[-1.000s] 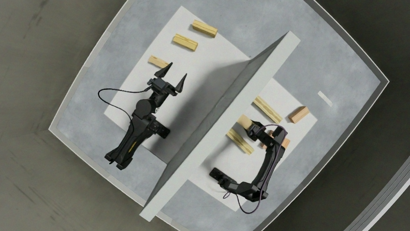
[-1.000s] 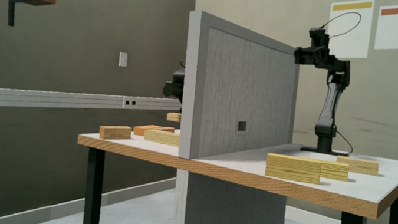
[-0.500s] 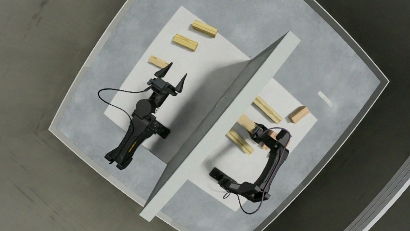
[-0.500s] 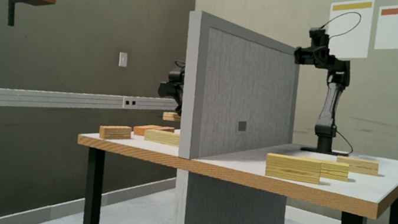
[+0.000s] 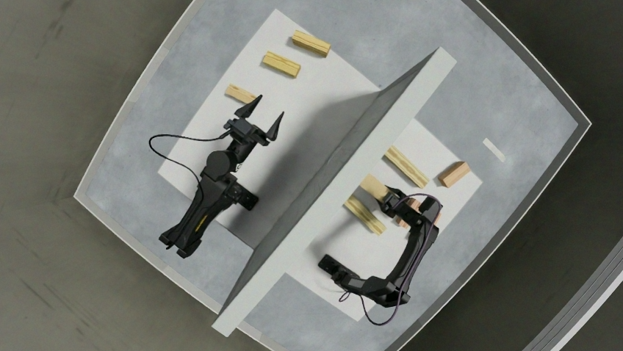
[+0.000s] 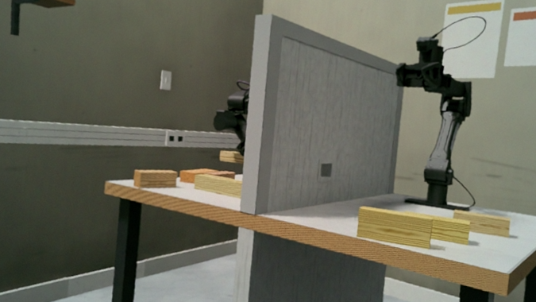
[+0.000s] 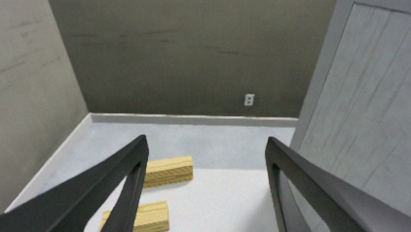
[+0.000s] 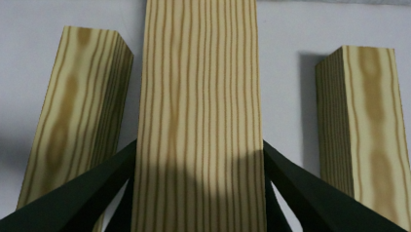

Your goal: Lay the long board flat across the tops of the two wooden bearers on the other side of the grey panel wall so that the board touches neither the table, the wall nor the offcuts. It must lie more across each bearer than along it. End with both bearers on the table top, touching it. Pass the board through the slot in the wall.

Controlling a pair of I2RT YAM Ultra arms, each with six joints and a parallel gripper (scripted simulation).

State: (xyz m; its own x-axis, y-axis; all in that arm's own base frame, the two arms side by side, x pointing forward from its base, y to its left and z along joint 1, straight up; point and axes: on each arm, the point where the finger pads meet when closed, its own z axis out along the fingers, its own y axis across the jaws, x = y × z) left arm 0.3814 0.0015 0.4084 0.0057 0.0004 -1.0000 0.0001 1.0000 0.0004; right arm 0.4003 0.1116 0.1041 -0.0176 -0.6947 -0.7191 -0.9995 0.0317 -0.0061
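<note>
My right gripper is now 15 cm short of the wooden bearer, 2 cm to the left of it and 8 cm above it. Also, from my right hand: long board: right at my right hand; offcut: 27 cm ahead, 23 cm to the right, 8 cm below.
</note>
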